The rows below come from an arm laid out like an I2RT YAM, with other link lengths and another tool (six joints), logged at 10 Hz.
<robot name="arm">
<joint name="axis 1" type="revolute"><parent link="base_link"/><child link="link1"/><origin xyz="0 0 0.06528"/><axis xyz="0 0 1"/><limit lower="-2.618" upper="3.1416"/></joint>
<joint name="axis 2" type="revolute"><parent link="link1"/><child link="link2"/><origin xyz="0.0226 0.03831 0.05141"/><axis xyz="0 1 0"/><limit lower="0" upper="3.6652"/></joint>
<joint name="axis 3" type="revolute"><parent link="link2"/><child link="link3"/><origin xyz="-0.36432 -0.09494 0"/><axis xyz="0 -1 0"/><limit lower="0" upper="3.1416"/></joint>
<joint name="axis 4" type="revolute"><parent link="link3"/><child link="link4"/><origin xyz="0.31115 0.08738 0.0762"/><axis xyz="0 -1 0"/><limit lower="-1.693" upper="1.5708"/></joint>
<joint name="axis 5" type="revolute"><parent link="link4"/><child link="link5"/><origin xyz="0.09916 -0.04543 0.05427"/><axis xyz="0 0 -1"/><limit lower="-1.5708" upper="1.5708"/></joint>
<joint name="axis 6" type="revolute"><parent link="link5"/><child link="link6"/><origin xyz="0.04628 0 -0.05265"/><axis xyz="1 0 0"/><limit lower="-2.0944" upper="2.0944"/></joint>
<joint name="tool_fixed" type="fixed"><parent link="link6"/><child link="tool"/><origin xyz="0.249 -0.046 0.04" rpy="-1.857 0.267 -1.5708"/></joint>
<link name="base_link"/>
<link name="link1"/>
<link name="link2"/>
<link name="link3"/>
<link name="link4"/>
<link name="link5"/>
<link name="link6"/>
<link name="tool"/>
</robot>
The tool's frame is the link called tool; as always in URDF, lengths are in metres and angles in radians.
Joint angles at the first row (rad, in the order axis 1, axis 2, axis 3, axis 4, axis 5, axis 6):
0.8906, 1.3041, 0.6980, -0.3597, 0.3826, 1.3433
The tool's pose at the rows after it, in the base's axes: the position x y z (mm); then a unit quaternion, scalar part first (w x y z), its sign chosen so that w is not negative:
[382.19 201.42 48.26 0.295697 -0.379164 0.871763 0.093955]
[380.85 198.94 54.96 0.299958 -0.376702 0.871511 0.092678]
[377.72 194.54 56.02 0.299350 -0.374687 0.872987 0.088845]
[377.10 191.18 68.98 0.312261 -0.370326 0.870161 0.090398]
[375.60 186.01 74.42 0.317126 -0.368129 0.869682 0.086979]
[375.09 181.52 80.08 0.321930 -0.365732 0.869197 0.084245]
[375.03 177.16 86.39 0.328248 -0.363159 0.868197 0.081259]
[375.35 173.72 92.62 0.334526 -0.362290 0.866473 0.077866]
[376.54 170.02 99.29 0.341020 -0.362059 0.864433 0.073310]
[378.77 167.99 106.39 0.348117 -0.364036 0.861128 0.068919]
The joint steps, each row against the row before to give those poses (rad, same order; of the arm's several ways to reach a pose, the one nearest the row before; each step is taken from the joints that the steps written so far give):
0.0053, -0.0181, 0.0016, -0.0140, 0.0080, 0.0053
0.0045, -0.0179, 0.0043, -0.0176, 0.0097, 0.0060
0.0054, -0.0102, -0.0021, -0.0159, 0.0105, 0.0082
0.0038, -0.0388, -0.0001, -0.0144, 0.0128, 0.0044
0.0031, -0.0212, -0.0029, -0.0134, 0.0130, 0.0025
0.0005, -0.0183, -0.0001, -0.0120, 0.0105, 0.0010
0.0013, -0.0190, -0.0007, -0.0093, 0.0126, 0.0004
0.0022, -0.0168, -0.0006, -0.0066, 0.0128, -0.0028
0.0007, -0.0153, 0.0003, -0.0050, 0.0135, -0.0067
0.0007, -0.0128, 0.0006, 0.0008, 0.0120, -0.0126

